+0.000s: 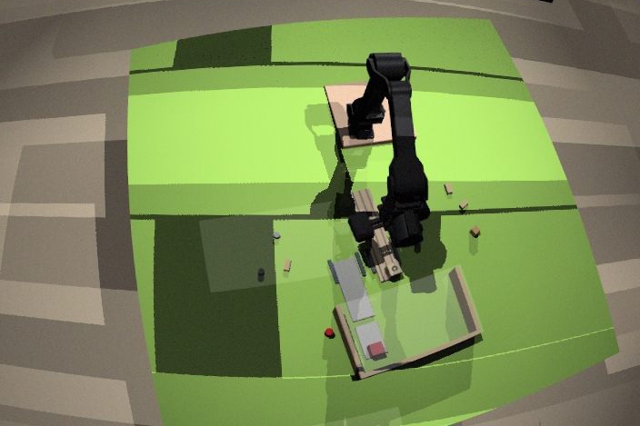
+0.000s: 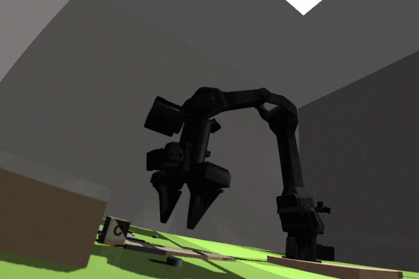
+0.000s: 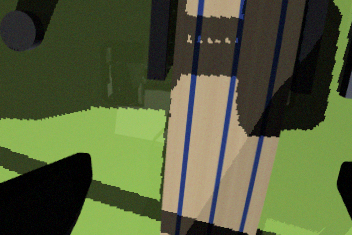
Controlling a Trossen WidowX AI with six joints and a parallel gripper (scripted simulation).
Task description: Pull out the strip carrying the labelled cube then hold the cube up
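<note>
The tan strip is 10 mm behind my gripper tip, 10 mm to the right of it and 40 mm below it. From my gripper tip the other things lie so: grey disc 20 mm ahead, 100 mm to the left, 40 mm below; then labelled cube 90 mm ahead, 20 mm to the left, 20 mm below; then red knob 240 mm ahead, 140 mm to the right, 30 mm below.
</note>
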